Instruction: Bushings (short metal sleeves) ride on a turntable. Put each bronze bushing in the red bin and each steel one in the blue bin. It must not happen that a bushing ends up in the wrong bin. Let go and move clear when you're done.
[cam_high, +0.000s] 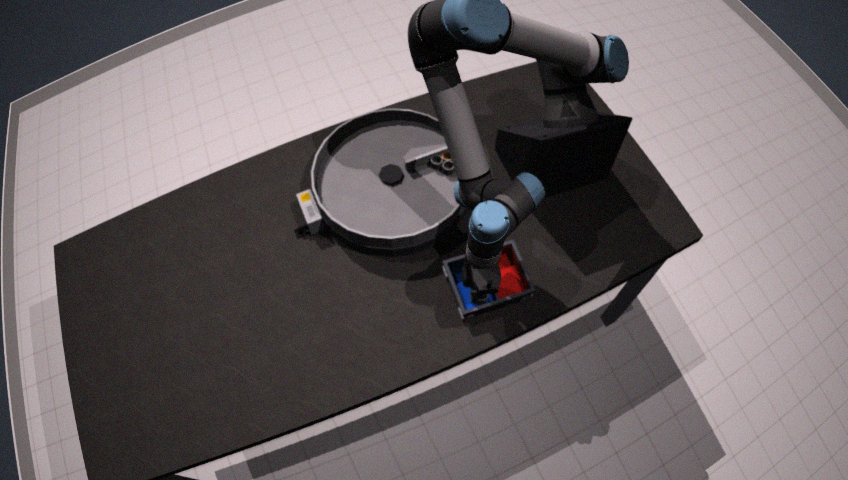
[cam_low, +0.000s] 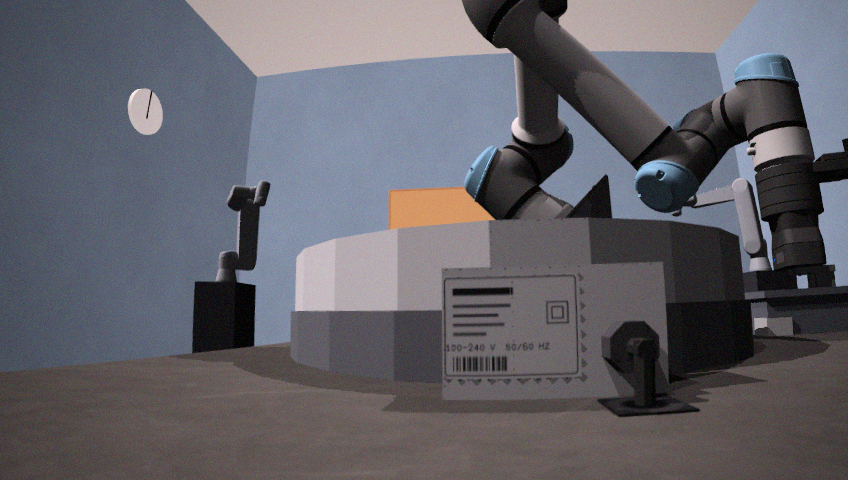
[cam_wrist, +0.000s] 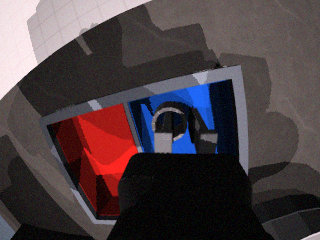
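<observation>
My hand is 50 mm past the red bin and 20 mm to the left of it. Also, from my hand: grey turntable 30 mm ahead, 400 mm to the right, 20 mm above.
</observation>
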